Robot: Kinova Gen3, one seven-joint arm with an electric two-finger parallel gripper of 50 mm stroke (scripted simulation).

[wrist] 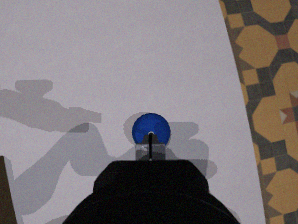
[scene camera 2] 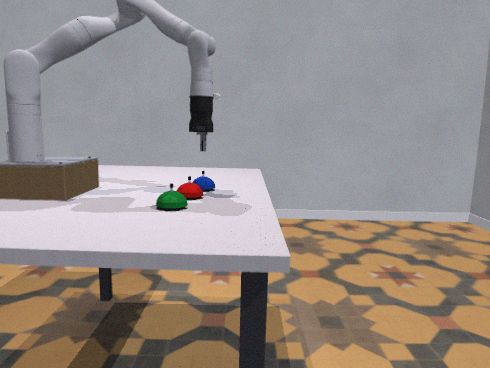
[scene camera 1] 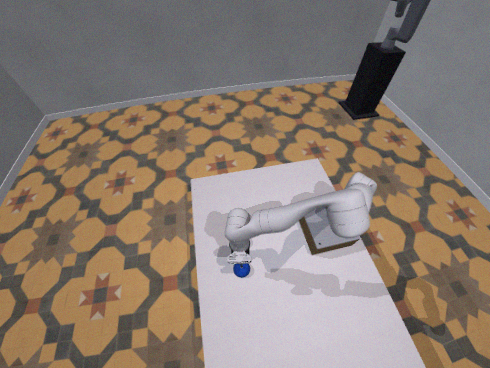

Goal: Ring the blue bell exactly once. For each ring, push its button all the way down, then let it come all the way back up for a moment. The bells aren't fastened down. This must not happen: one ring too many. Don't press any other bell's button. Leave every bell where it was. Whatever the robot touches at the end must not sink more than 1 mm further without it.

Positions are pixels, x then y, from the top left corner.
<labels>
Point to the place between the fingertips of the gripper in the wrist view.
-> At 150, 143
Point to a blue bell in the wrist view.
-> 151, 123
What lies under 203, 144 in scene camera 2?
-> The gripper.
</labels>
